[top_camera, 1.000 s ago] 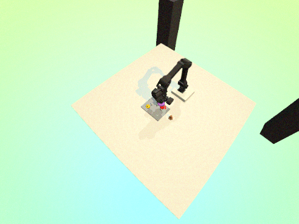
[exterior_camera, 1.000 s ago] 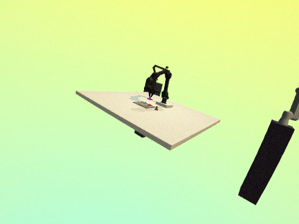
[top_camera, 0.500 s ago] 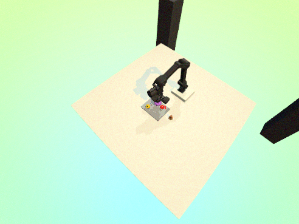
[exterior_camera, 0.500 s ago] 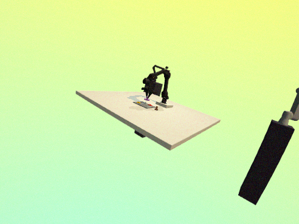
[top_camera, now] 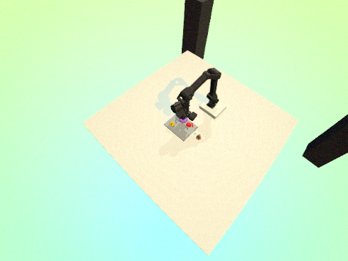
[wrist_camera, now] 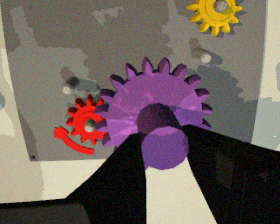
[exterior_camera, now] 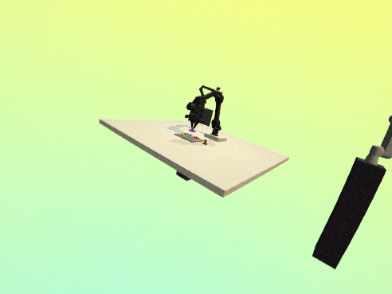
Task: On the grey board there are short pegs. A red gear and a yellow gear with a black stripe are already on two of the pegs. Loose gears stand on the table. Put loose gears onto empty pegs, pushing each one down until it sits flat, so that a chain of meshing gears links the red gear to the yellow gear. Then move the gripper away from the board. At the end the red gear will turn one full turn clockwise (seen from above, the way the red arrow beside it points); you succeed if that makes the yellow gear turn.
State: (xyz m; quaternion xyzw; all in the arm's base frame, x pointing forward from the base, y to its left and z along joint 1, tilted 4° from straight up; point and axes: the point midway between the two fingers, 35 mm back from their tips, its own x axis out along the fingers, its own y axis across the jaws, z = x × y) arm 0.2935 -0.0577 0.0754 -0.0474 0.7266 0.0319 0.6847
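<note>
The red gear lies 2 cm behind my gripper tip, 4 cm to the left of it and 7 cm below it. The rest, counted from my gripper tip: yellow gear: 6 cm ahead, 5 cm to the right, 7 cm below; purple gear: 1 cm below; brown gear: 1 cm ahead, 17 cm to the left, 7 cm below.
</note>
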